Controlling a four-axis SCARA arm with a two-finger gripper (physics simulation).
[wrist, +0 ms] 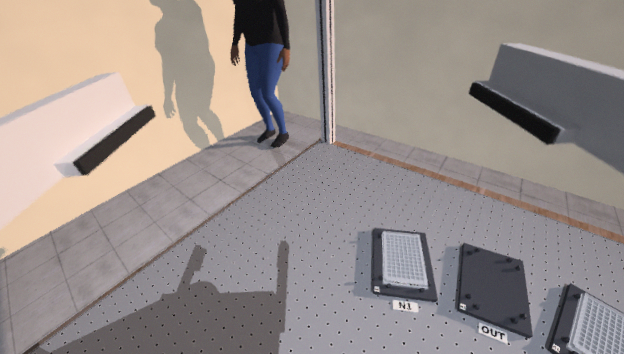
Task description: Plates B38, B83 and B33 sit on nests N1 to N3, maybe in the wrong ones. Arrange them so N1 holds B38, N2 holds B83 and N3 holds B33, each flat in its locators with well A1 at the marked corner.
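Places are measured from the arm's base along level axes (x right, y ahead, z up), in millimetres.
Where they show: gripper, fingertip midpoint: (309, 77).
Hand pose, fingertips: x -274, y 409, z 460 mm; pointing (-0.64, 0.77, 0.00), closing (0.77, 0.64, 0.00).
After its pixels a point has its place.
My gripper (309, 77) @(z 460, x -274, y 409 mm) is open and empty, its two dark-padded fingers wide apart, high above the bench. A clear plate (404, 258) @(z 31, x -251, y 660 mm) sits on the dark nest N1 (410, 294) @(z 25, x -211, y 595 mm) and looks flat; its name and well A1 cannot be read. A small white tag marks the nest's near left corner. The dark OUT nest (492, 290) @(z 25, x -81, y 692 mm) holds no plate, and its locator pins show. Another clear plate (602, 325) @(z 39, x 88, y 717 mm) sits on a dark nest (565, 317) @(z 25, x 40, y 709 mm) cut off at the lower right; that nest's label is out of view. A third plate does not show.
The perforated grey bench top (320, 200) @(z 13, x -519, y 719 mm) lies below, with the arm's shadow (235, 320) @(z 13, x -456, y 360 mm) across its near left part. An upright post (327, 75) @(z 271, x -688, y 1005 mm) stands at the far corner. A person (265, 65) in a black top and blue trousers stands on the tiled floor beyond.
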